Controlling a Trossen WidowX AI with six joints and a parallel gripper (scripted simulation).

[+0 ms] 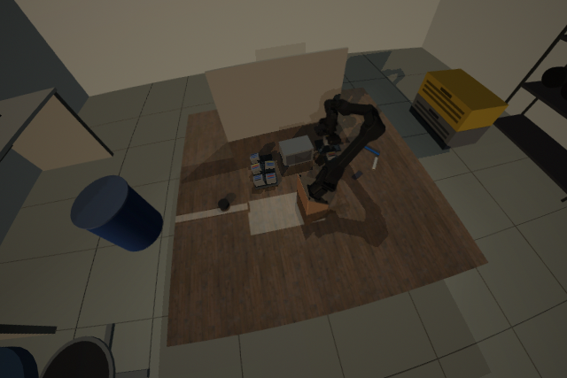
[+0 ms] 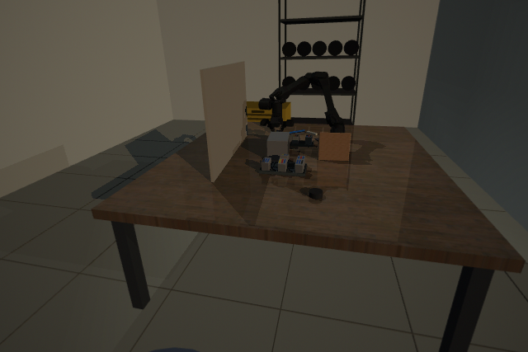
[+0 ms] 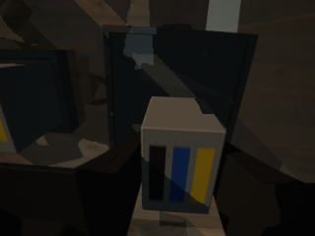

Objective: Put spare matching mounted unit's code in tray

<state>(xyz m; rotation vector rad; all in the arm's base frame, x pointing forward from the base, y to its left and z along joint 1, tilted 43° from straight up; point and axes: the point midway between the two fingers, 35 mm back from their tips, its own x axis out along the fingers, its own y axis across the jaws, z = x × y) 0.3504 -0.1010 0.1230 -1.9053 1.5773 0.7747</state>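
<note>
The grey spare cube lies 20 mm above my gripper tip. From my gripper tip the other things lie so: white panel: 230 mm to the left, 190 mm above, 180 mm ahead; blue bar: 220 mm to the right, 60 mm behind, 30 mm below; grey mounted unit: 200 mm to the left, 60 mm behind, 20 mm above.
</note>
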